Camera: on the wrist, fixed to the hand. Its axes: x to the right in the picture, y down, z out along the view.
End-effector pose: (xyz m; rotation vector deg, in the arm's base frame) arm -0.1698 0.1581 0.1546 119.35 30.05 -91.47
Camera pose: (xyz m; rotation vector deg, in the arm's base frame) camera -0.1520 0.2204 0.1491 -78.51 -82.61 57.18
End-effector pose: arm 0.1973 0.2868 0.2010 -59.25 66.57 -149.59
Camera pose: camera 0.1658 0.3424 0.2129 36.84 18.98 101.82
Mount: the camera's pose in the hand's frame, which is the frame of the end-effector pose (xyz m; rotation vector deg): 0.0112 -0.0419 -0.0484 26.14 30.36 -88.69
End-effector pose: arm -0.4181 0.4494 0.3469 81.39 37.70 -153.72
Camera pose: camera -0.3961 0.5078 0.3288 -45.95 -35.79 65.59
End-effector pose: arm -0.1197 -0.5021 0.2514 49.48 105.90 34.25
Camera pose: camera -0.1796 -0.5210 0.2346 -38.39 142.42 -37.72
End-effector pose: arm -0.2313 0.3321 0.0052 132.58 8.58 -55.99
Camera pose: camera -0.2073 0.3924 0.0028 -107.89 -99.39 40.94
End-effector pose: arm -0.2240 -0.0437 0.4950 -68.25 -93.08 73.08
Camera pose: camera -0.1916 -0.0223 0.5471 10.31 -66.83 11.48
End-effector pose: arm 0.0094 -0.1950 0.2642 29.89 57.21 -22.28
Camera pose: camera -0.0408 -0.2018 0.2235 7.81 98.56 -112.35
